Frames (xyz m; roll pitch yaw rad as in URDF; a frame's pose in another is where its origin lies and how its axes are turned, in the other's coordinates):
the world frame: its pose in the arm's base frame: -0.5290 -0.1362 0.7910 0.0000 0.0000 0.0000
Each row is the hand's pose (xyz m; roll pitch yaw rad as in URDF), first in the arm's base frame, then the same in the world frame.
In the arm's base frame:
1: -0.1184 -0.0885 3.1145 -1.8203 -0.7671 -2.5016
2: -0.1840 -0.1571 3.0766 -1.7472 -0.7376 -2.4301
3: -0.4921 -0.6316 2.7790 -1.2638 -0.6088 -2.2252
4: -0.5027 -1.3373 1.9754 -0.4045 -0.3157 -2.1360
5: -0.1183 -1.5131 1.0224 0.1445 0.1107 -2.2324
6: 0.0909 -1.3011 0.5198 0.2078 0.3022 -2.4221
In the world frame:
1: 0.4106 0.0477 2.3235 -1.8203 -0.7671 -2.5016
2: 0.3450 -0.0209 2.2856 -1.7472 -0.7376 -2.4301
3: 0.0369 -0.4954 1.9880 -1.2638 -0.6088 -2.2252
4: 0.0263 -1.2011 1.1844 -0.4045 -0.3157 -2.1360
5: 0.4107 -1.3769 0.2314 0.1445 0.1107 -2.2324
6: 0.6199 -1.1649 -0.2712 0.2078 0.3022 -2.4221

